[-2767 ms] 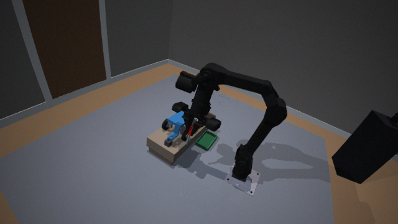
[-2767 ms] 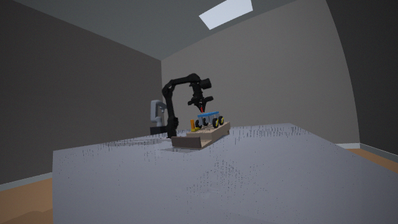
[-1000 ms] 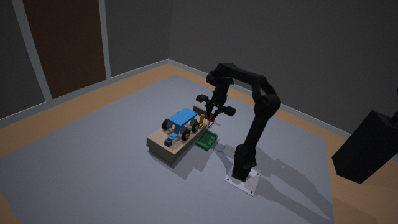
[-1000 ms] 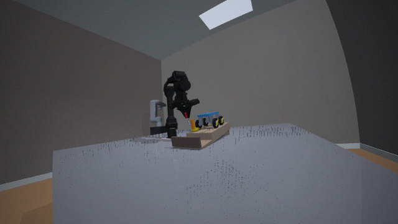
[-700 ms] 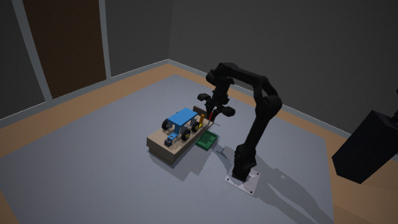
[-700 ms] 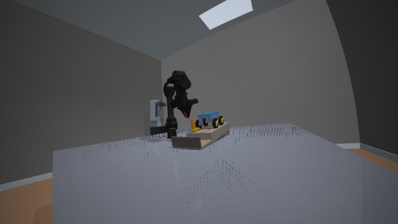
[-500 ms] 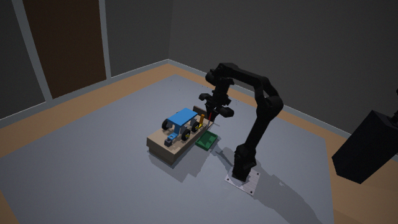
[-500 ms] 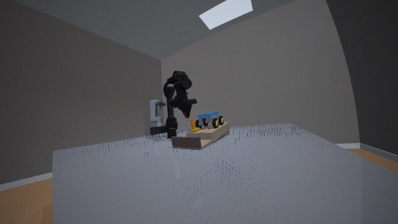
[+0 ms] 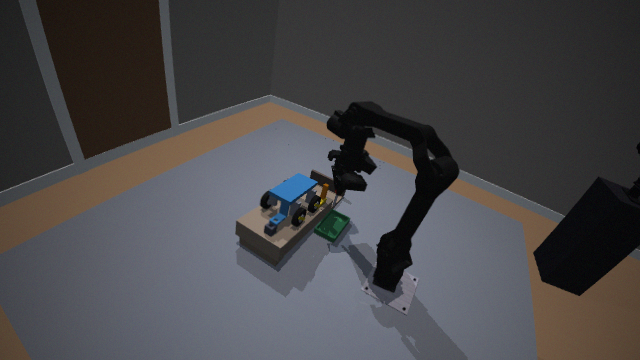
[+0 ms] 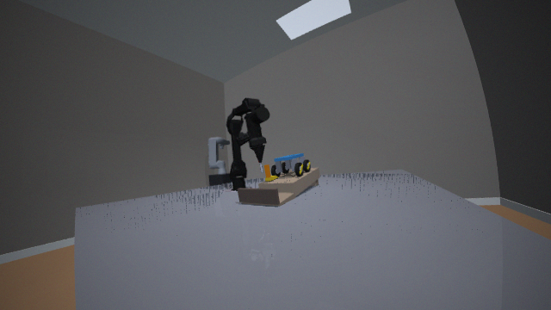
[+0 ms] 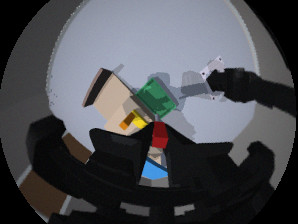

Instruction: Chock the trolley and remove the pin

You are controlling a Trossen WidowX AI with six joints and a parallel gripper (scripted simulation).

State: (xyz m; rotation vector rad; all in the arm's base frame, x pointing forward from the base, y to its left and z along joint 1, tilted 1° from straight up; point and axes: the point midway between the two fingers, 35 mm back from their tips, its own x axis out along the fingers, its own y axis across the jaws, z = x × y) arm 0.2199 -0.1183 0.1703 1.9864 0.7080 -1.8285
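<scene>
The green tray is 10 mm behind my gripper tip and 140 mm below it. Round my gripper tip: blue trolley: 110 mm ahead, 70 mm to the left, 30 mm below; red-headed stop pin: right at my gripper tip; yellow chock: 50 mm ahead, 10 mm to the right, 60 mm below.
</scene>
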